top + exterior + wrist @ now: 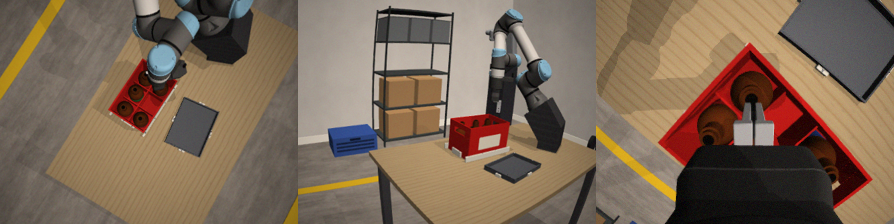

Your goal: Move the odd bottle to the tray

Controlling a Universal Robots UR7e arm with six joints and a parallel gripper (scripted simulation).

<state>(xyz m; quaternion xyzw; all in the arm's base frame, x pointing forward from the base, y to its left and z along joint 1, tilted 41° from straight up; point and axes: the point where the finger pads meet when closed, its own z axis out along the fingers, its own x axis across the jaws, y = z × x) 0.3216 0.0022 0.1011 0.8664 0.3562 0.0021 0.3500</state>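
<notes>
The red crate is 160 mm below my hand, 80 mm ahead of it and 50 mm to the right of it. The rest, counted from my hand: dark grey tray (230 mm to the left, 230 mm below, 80 mm ahead).
</notes>
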